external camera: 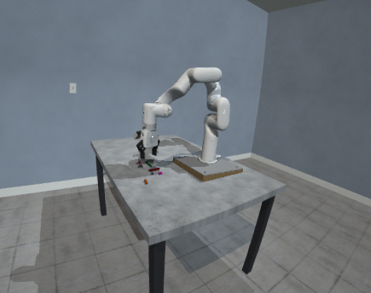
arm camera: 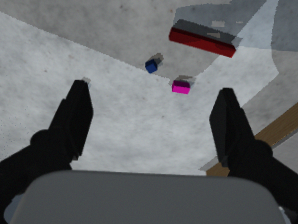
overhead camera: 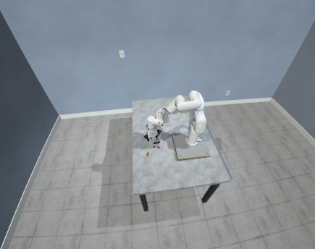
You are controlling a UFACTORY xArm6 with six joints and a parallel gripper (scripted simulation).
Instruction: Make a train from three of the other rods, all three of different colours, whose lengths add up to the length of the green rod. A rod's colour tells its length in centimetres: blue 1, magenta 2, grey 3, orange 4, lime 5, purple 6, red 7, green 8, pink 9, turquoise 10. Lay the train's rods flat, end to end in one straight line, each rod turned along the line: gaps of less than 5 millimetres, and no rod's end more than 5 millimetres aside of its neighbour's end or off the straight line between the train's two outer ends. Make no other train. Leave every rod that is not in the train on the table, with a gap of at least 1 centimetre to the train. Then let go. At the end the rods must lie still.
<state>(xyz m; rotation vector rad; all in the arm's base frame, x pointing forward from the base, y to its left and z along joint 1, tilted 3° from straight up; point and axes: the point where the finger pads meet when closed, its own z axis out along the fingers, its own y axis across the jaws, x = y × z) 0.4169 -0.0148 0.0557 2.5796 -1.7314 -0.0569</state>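
Now: the grey rod 100 mm below my hand, 90 mm to the right of it and 20 mm ahead of it. Round my hand: green rod 110 mm to the right, 100 mm below, 50 mm behind; then red rod 100 mm below, 50 mm behind, 20 mm to the right; then blue rod 100 mm below, 30 mm to the left, 10 mm behind.
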